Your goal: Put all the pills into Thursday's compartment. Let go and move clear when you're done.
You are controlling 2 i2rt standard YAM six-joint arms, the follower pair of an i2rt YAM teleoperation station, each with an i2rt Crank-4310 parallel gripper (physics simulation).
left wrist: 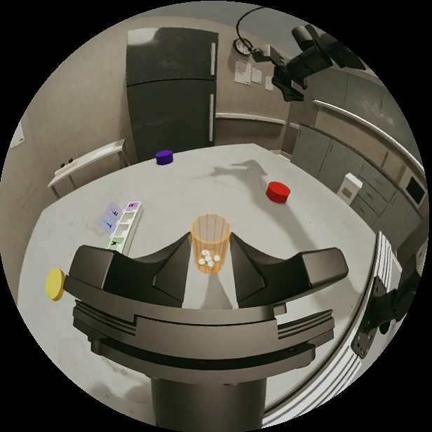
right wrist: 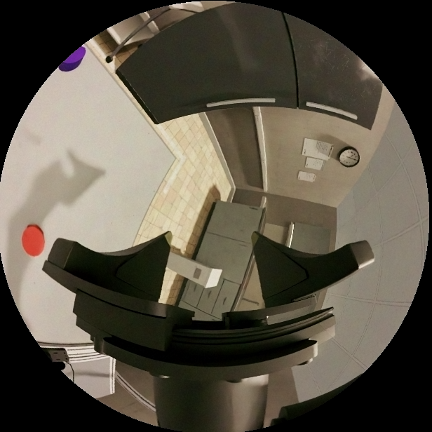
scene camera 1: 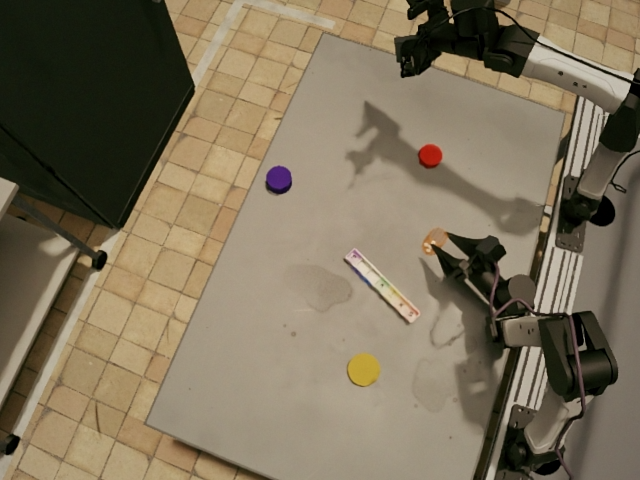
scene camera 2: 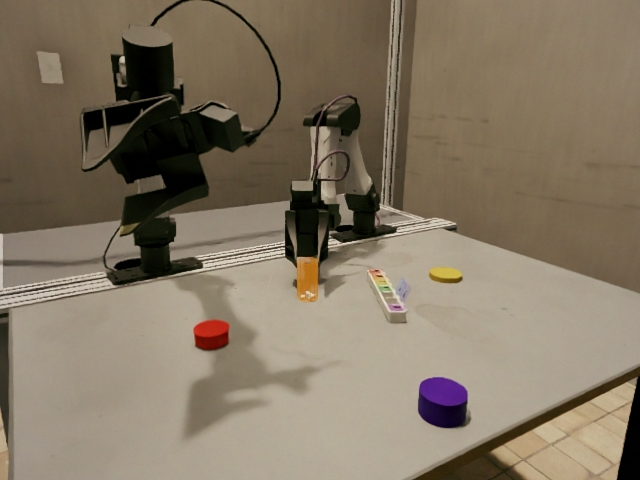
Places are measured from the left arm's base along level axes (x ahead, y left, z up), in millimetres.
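Where they show: left gripper, fingertip midpoint: [scene camera 1: 437,238] [scene camera 2: 307,264]; right gripper, fingertip midpoint: [scene camera 2: 108,204]; left arm's base at its link origin: [scene camera 1: 516,452] [scene camera 2: 364,234]; right arm's base at its link origin: [scene camera 1: 572,213] [scene camera 2: 156,272].
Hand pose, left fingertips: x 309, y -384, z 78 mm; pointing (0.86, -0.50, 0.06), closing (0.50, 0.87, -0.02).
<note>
Each offset is from my left fingertips to the top centre of the thing.
A clear orange bottle {dz +10, dx +2, dy -1 mm} [scene camera 1: 435,240] [scene camera 2: 307,279] [left wrist: 211,240] stands upright on the table, with several white pills [left wrist: 209,258] {dz -60, dx +4, dy +2 mm} [scene camera 2: 308,295] at its bottom. My left gripper [left wrist: 210,233] [scene camera 1: 439,239] is shut on the bottle near its rim, one fingertip on each side. The pill organizer {dz -17, dx +86, dy +135 mm} [scene camera 1: 382,285] [scene camera 2: 395,316] [left wrist: 125,227] lies to the bottle's left in scene camera 1. Its T and F lids {dz -17, dx +147, dy +122 mm} [left wrist: 110,217] [scene camera 2: 403,290] stand open between the green W and purple S lids; Thursday's compartment [left wrist: 122,230] looks empty. My right gripper [right wrist: 211,233] is open and empty, high above the table's far end.
A red disc {dz -45, dx +65, dy -223 mm} [scene camera 1: 430,156] [scene camera 2: 211,334] [left wrist: 278,192] lies beyond the bottle. A purple disc {dz -38, dx +393, dy -37 mm} [scene camera 1: 279,179] [scene camera 2: 442,401] [left wrist: 164,157] lies near the table's edge. A yellow disc {dz -59, dx +65, dy +319 mm} [scene camera 1: 363,369] [scene camera 2: 445,274] [left wrist: 55,284] lies beyond the organizer's red end.
</note>
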